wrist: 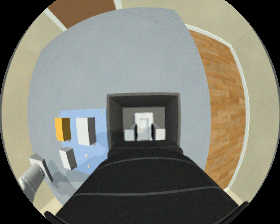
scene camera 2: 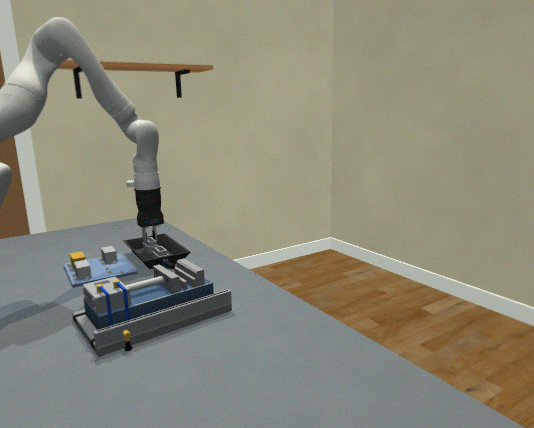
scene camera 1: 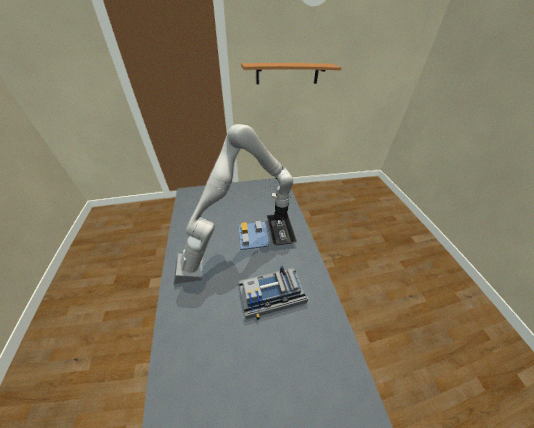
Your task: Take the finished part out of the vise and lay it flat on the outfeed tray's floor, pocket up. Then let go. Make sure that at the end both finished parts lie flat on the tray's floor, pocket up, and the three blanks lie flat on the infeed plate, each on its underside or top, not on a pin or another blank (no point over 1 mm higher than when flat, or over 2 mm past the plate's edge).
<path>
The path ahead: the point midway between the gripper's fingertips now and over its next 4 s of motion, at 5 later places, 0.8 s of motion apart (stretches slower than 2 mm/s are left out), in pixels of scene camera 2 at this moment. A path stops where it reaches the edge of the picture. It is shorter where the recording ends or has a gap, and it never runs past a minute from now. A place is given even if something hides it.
My gripper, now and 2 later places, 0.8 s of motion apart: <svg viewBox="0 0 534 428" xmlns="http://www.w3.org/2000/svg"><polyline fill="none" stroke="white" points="150,242 150,240 149,211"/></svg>
</path>
